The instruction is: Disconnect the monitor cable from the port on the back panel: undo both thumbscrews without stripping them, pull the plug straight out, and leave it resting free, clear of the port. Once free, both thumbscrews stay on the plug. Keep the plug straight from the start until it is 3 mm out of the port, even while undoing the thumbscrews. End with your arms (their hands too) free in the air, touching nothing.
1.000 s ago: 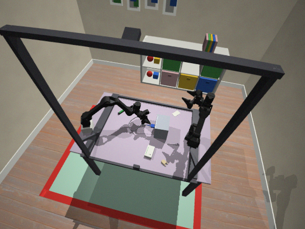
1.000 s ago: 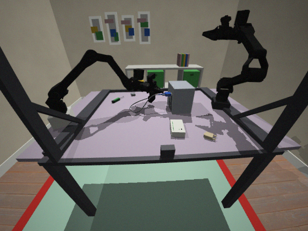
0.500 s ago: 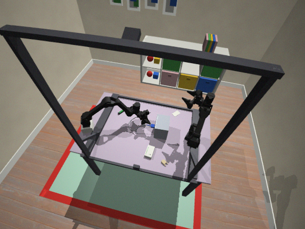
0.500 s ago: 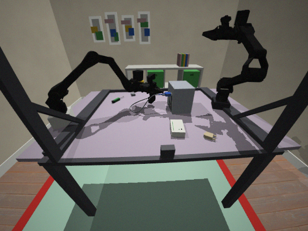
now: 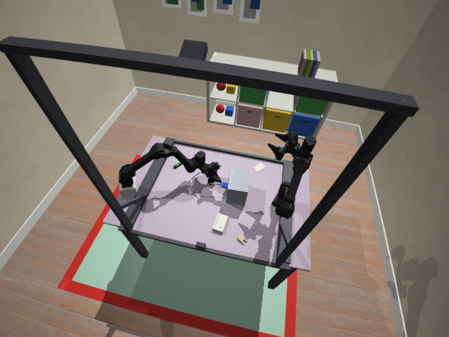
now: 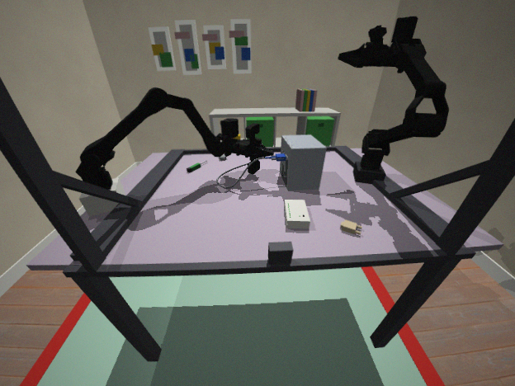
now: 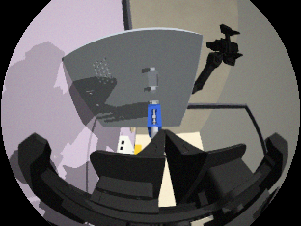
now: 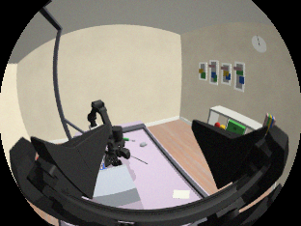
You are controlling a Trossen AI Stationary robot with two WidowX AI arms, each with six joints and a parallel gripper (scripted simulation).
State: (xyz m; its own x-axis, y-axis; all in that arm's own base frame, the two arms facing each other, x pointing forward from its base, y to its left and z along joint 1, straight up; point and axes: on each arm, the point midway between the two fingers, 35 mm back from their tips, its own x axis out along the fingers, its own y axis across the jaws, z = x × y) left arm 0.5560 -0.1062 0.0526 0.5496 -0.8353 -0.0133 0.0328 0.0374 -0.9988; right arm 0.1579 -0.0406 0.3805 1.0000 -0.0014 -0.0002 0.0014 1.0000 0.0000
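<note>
The blue plug lies 40 mm to the right of my left hand, 40 mm behind it and 10 mm below it. From my left hand the other things lie so: back panel 80 mm to the right, 40 mm below, 10 mm behind; then grey box 130 mm to the right, 40 mm below, 20 mm behind; then white device 240 mm behind, 110 mm below, 40 mm to the right.
</note>
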